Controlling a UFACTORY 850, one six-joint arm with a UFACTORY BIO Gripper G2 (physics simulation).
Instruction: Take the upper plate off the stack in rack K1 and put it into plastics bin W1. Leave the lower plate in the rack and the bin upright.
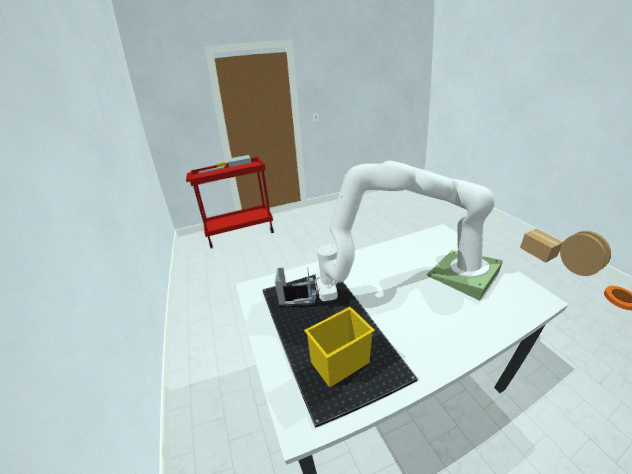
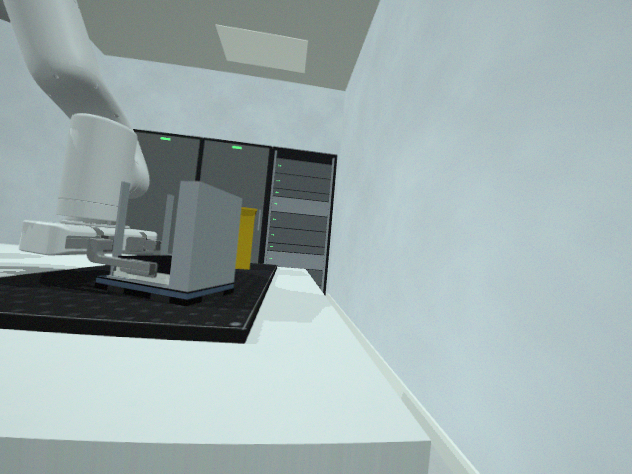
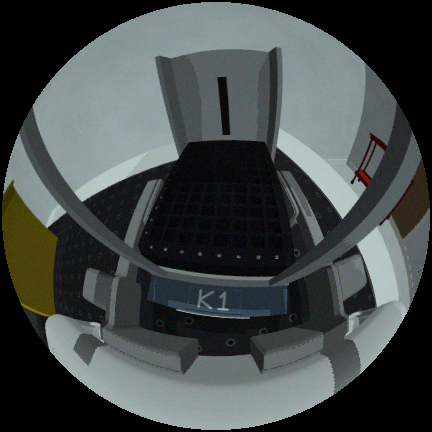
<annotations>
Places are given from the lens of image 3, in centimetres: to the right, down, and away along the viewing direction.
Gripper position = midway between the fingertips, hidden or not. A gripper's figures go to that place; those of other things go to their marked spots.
my gripper (image 3: 218,179): 0, -3, 11
black plate (image 3: 221,210): 0, 0, 8
</annotations>
